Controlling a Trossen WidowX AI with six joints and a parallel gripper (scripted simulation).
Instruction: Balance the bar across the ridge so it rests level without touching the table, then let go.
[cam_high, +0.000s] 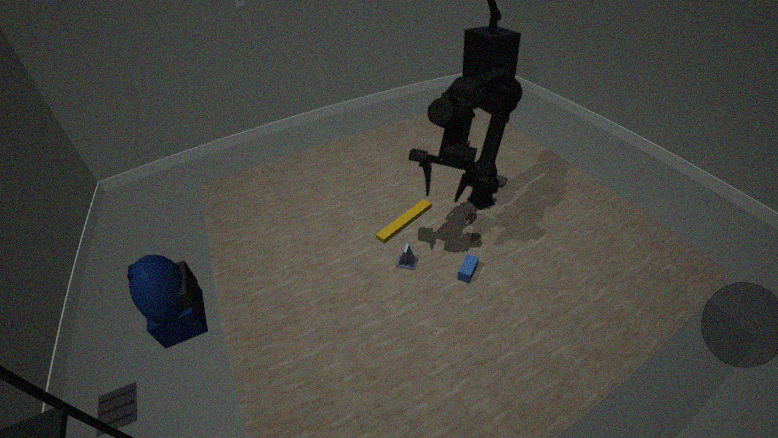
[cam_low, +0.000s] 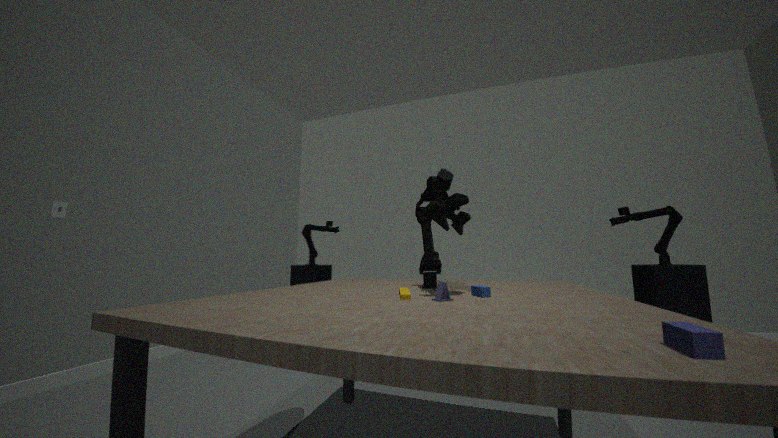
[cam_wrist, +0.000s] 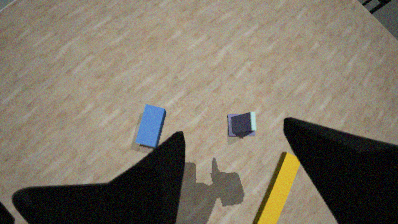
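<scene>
My gripper tip is now 210 mm above the yellow bar and 180 mm to the left of it. From my gripper tip the other things lie so: purple block (480 mm ahead, 360 mm to the left, 200 mm below).
</scene>
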